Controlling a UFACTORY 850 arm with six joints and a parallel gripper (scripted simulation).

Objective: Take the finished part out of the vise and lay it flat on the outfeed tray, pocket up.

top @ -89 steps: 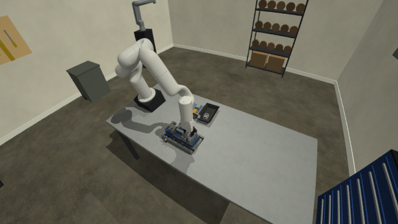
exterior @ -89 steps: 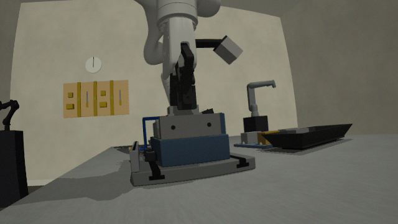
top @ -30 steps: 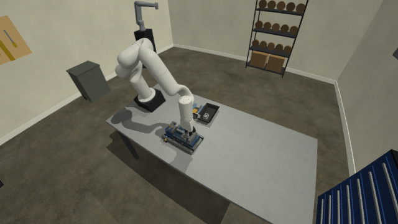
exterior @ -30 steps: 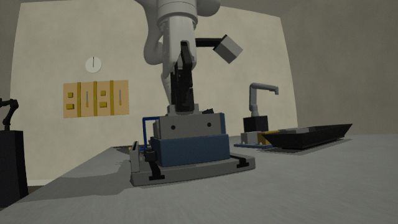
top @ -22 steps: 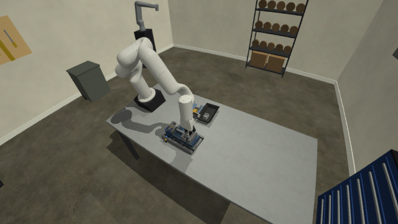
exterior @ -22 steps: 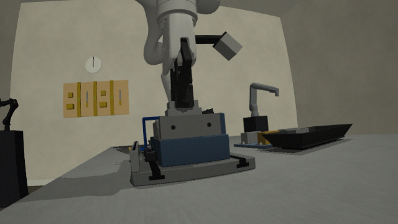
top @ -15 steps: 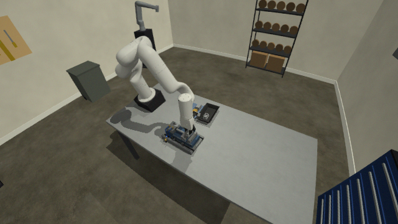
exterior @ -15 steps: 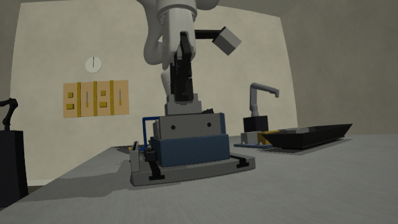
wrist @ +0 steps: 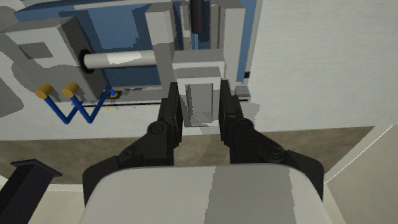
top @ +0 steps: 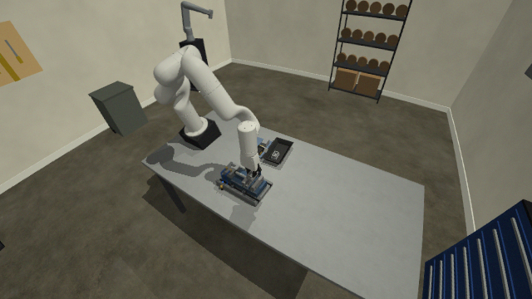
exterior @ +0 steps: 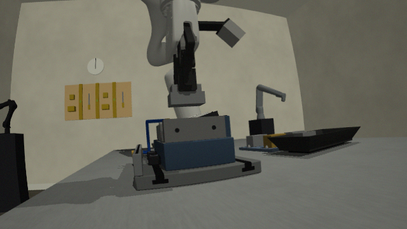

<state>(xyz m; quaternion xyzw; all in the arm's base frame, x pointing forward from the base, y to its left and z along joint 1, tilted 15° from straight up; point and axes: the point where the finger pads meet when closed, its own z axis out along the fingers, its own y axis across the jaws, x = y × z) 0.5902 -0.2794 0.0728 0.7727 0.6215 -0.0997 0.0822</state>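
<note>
The screw rod lies 80 mm behind my hand, 20 mm to the left of it and 90 mm below it. Round my hand: blue fixture plate 120 mm behind, 360 mm to the left, 160 mm below; yellow block 80 mm behind, 310 mm to the left, 140 mm below.
</note>
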